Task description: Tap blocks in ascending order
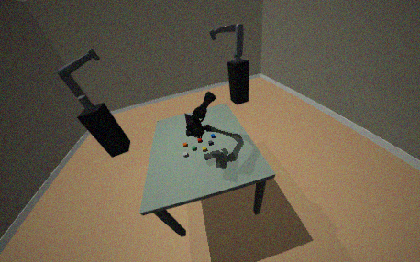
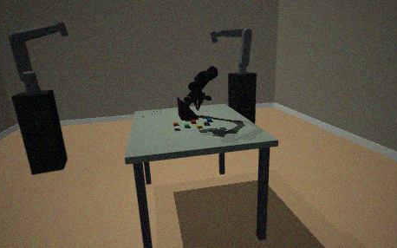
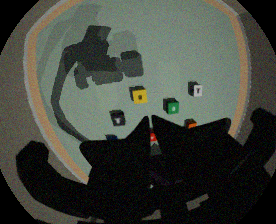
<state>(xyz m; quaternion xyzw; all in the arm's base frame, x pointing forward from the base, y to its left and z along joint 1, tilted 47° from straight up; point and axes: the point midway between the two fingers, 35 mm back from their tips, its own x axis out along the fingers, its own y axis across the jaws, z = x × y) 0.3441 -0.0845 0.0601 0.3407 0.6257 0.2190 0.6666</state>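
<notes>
The yellow block is 10 mm ahead of my gripper tip and 120 mm below it. Round my gripper tip: green block: 50 mm behind, 70 mm to the right, 120 mm below; then dark block: 40 mm behind, 80 mm to the left, 120 mm below; then red block: 120 mm behind, 120 mm below.
</notes>
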